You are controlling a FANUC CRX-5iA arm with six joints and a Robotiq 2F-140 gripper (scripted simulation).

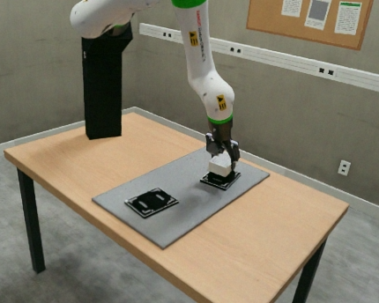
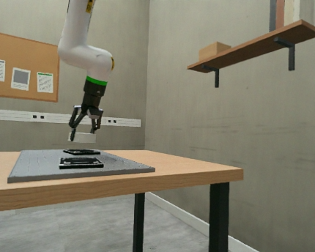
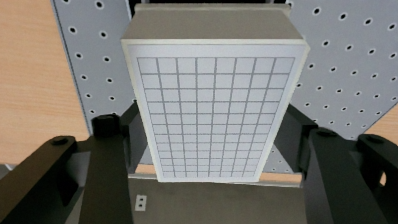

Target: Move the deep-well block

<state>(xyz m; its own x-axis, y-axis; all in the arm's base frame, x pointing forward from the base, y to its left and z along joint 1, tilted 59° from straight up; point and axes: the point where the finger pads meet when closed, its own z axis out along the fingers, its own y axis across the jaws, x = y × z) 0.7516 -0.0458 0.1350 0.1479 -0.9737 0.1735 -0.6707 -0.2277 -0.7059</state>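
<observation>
My hand is 8 cm above the black plate nest. The rest, counted from my hand: white 96-well deep-well block (1 cm below).
</observation>
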